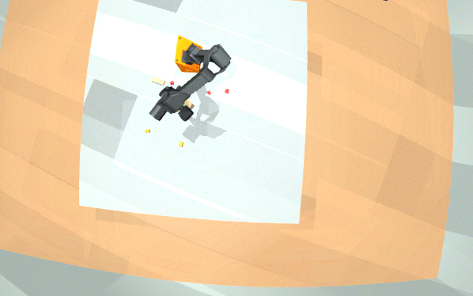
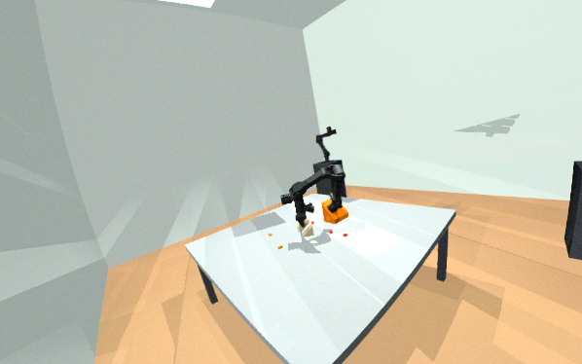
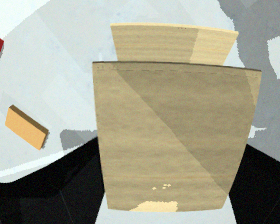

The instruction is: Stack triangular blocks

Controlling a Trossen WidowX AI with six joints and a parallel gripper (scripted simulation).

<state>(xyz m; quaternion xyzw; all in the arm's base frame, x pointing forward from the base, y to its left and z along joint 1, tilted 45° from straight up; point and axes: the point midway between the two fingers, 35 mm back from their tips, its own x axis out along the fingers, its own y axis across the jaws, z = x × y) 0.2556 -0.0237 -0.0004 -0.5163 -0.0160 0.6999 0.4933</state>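
The tan triangular block lies 1 cm ahead of my gripper tip and 1 cm above it.
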